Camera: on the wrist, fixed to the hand. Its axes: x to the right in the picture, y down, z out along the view.
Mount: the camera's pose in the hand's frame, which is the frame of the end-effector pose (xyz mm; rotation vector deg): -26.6 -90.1 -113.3 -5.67 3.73 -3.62
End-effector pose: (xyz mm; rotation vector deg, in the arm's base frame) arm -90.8 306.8 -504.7 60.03 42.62 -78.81
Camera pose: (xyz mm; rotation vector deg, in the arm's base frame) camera -164.4 429.7 -538.6 57.42 51.04 -77.31
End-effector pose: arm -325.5 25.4 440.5 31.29 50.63 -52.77
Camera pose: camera -457.7 74.1 397.7 26.77 57.56 -52.46
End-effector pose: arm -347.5 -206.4 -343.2 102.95 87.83 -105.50
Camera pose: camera -328.7 -97.2 -246.3 103.16 96.89 -98.35
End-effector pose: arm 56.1 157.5 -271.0 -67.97 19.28 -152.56
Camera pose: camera -19.9 264.6 -337.3 -66.36 26.00 -158.89
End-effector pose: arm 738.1 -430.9 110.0 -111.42 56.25 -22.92
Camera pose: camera 695.4 -449.8 249.6 -118.44 57.30 -26.41
